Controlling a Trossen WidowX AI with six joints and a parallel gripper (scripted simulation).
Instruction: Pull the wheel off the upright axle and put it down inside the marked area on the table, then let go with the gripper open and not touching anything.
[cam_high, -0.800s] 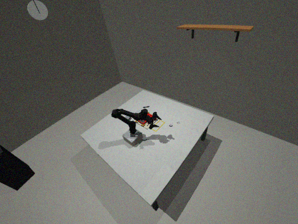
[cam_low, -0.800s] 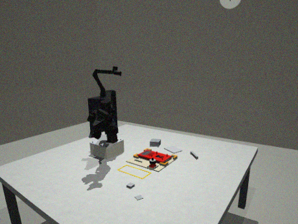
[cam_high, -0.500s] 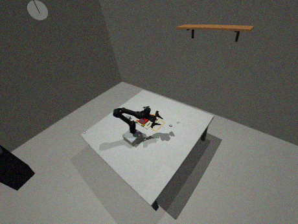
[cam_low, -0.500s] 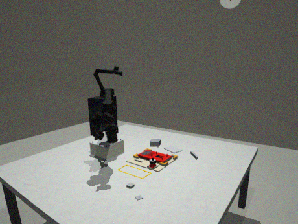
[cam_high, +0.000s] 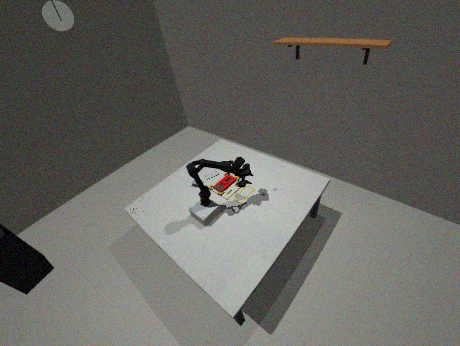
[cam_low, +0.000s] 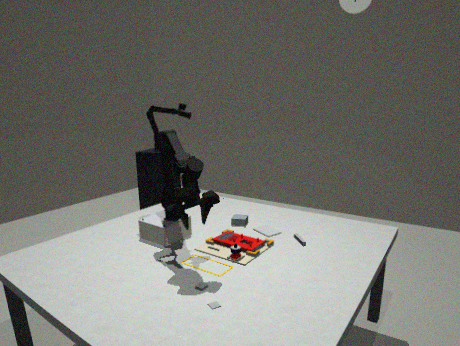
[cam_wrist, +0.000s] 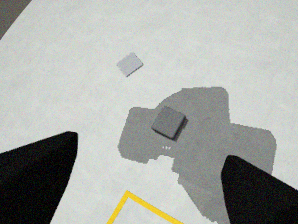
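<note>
Now: the dark wheel 180 mm to the left of my gripper tip, 150 mm below it and 70 mm ahead of it. From my gripper tip the other things lie so: grey block 540 mm to the left, 170 mm below, 60 mm behind; then flat plate 490 mm to the left, 180 mm below, 100 mm ahead.
</note>
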